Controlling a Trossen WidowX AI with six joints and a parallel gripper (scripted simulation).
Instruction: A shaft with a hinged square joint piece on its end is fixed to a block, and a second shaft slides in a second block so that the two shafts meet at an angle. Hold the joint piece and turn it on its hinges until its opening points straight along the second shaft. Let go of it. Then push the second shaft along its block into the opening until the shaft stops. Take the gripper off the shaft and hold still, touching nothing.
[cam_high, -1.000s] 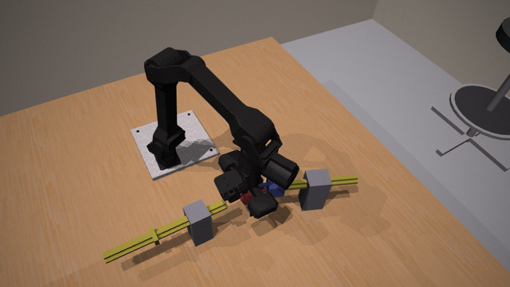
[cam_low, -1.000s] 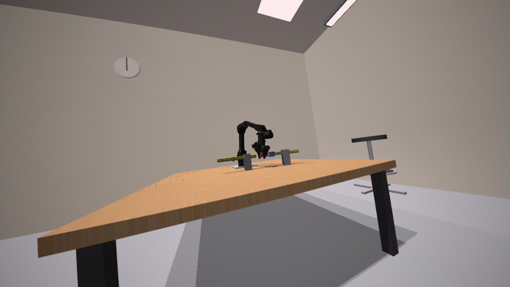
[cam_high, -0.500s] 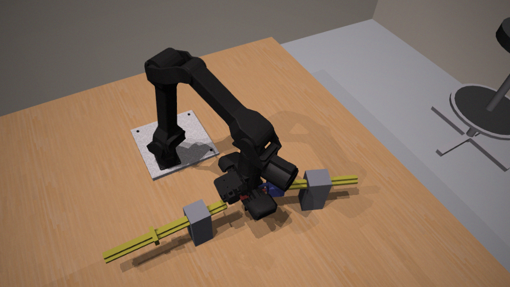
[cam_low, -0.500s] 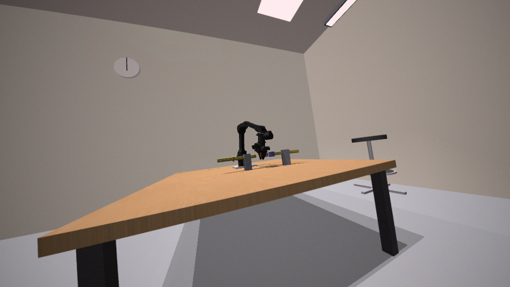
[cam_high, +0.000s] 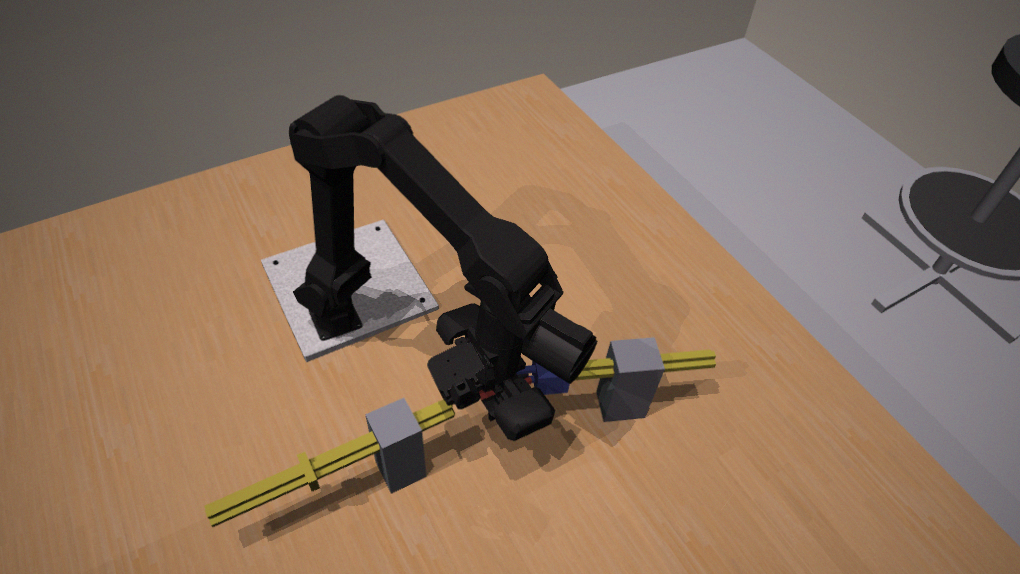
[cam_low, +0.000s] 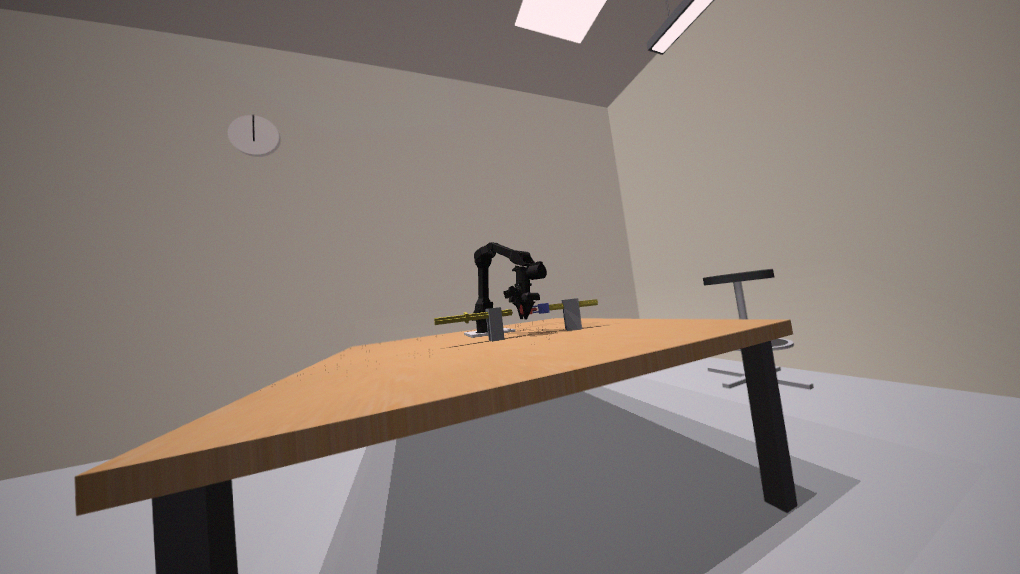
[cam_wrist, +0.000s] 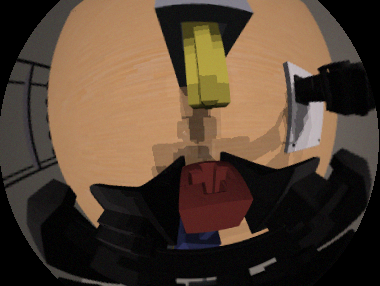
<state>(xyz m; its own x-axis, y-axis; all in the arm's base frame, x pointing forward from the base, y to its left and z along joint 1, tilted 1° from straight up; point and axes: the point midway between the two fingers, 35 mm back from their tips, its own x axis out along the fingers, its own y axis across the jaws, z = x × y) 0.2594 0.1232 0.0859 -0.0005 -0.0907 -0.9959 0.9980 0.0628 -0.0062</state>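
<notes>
My gripper tip is now 2 cm to the right of the red joint piece and 4 cm below it.
</notes>
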